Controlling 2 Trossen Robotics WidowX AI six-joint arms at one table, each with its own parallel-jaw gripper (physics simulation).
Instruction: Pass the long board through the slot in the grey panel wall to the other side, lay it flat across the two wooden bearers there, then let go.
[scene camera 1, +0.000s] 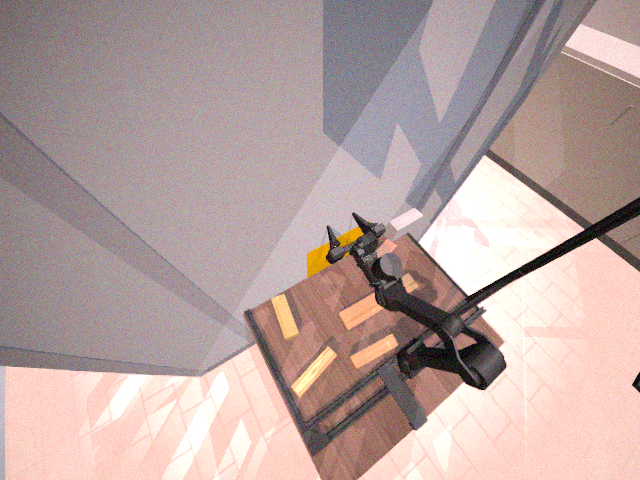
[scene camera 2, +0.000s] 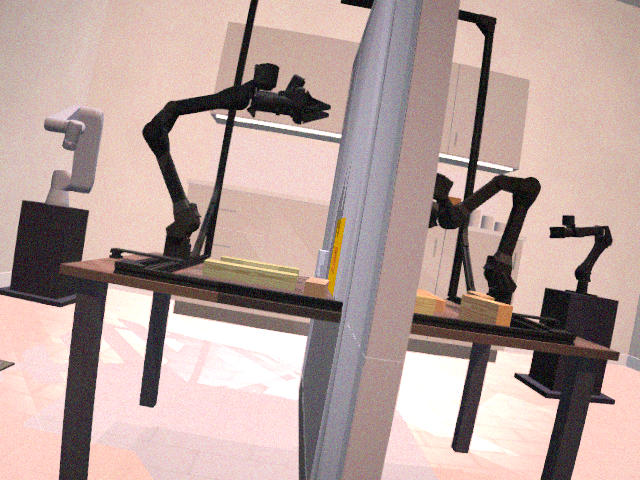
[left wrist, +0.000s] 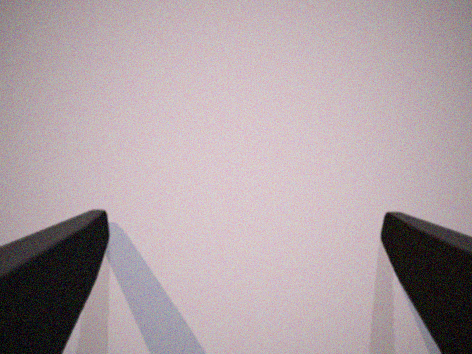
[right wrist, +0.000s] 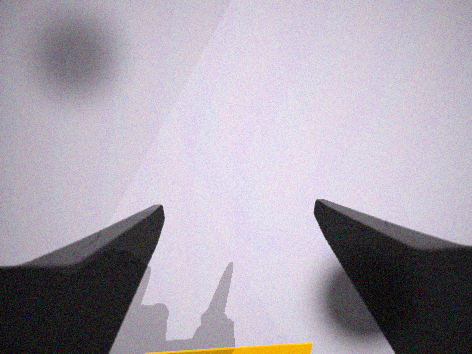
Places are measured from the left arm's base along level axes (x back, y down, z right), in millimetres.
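Pixels of known places: left gripper, between the fingertips: (scene camera 1: 340, 219) (left wrist: 248, 224); right gripper, between the fingertips: (scene camera 2: 329, 111) (right wrist: 240, 208); left arm's base, origin of its link: (scene camera 1: 405, 363); right arm's base, origin of its link: (scene camera 2: 174, 258).
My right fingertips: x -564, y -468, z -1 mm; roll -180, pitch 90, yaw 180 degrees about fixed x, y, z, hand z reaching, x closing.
Ahead of a thing's pixels: the offset from my right fingertips to its top centre. "*": to the spot under its first point. Level surfaces: height alone.
The long board @[dz +60, dx +354, dy +454 mm] (scene camera 1: 356, 312) appears to lie on the table in scene camera 1, its middle hidden under the left arm. The grey panel wall (scene camera 1: 222, 155) (scene camera 2: 382, 206) stands across the table. A yellow surround (scene camera 1: 317, 260) (scene camera 2: 337, 253) (right wrist: 270, 349) is low on it; the slot opening is not visible. Two pale wooden bearers @[dz -88, dx -132, dy +449 mm] (scene camera 2: 248, 274) @[dz +152, dx -125, dy +449 mm] (scene camera 2: 263, 265) lie parallel at the left in scene camera 2. My left gripper (scene camera 1: 341, 220) (left wrist: 248, 224) is open and empty, facing the panel by the surround. My right gripper (scene camera 2: 327, 110) (right wrist: 240, 208) is open and empty, high above the bearers' side, facing the panel.
Other wooden blocks @[dz -262, dx +226, dy +437 mm] (scene camera 1: 284, 316) @[dz -264, dx +423, dy +424 mm] (scene camera 1: 313, 370) @[dz -73, dx +477, dy +424 mm] (scene camera 1: 373, 351) lie around the board on the table @[dy +487 mm] (scene camera 1: 330, 289). A small wooden block @[dz -233, dx +33, dy +443 mm] (scene camera 2: 316, 286) and a white block @[* dz +270, dx +64, dy +427 mm] (scene camera 2: 322, 263) stand by the panel's left side. Black rails (scene camera 2: 206, 289) edge the table.
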